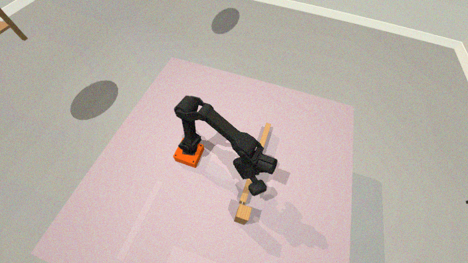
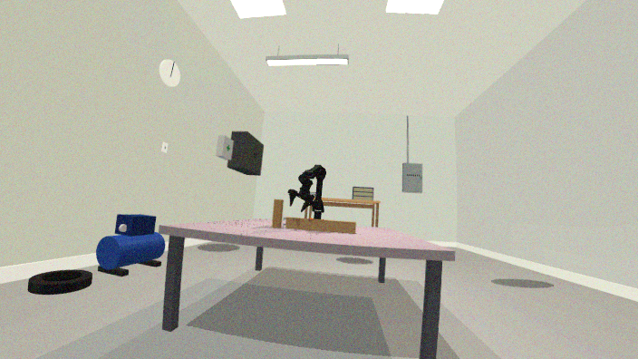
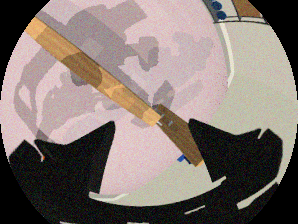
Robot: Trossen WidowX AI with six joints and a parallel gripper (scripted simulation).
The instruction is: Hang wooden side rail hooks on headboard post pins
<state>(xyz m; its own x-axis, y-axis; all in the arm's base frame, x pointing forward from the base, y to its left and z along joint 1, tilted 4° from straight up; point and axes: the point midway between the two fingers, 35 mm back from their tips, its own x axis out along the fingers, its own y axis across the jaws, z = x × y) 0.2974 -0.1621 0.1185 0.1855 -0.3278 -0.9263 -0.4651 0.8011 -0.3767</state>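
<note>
The headboard post is 110 mm to the right of my gripper tip, 40 mm below it and 10 mm behind it.
</note>
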